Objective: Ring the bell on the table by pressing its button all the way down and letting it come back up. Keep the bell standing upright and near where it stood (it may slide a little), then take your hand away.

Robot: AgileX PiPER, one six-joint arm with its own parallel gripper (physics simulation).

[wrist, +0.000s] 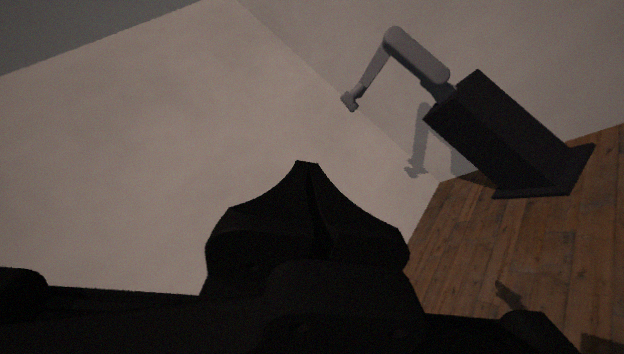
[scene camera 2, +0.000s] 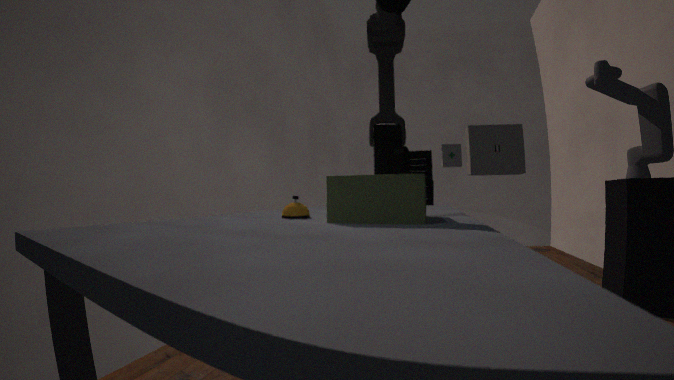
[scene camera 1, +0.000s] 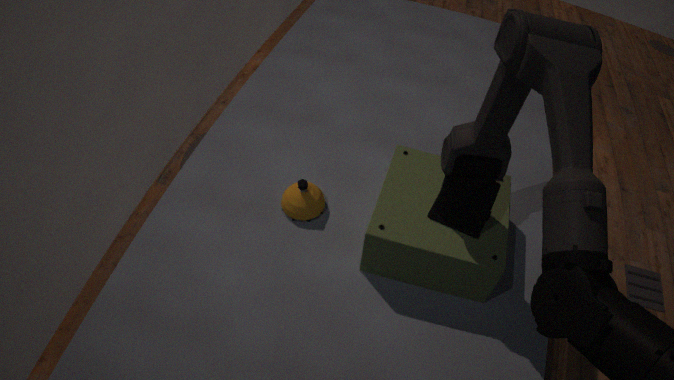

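Note:
A yellow dome bell [scene camera 1: 303, 204] [scene camera 2: 295, 210] stands upright on the grey table. Its black button [scene camera 1: 302, 184] [scene camera 2: 295, 197] is up on top, and no part of the arm touches it. My gripper [wrist: 304, 176] is shut and empty, with its two black fingertips together in the wrist view. It points at the wall and floor, away from the bell. The bell does not show in the wrist view. The fingertips do not show in either scene view; the arm's far end runs out at the lower right of scene view 1.
A green box [scene camera 1: 420, 200] [scene camera 2: 375, 200] stands on the table [scene camera 1: 225, 280] [scene camera 2: 350, 280] beside the bell, with the black arm base [scene camera 1: 465, 200] above it. The arm's upper links [scene camera 1: 572, 120] [scene camera 2: 386, 80] rise there. A second grey robot [scene camera 2: 655, 120] [wrist: 417, 55] stands on a dark pedestal [scene camera 2: 640, 240] [wrist: 500, 135] away from the table.

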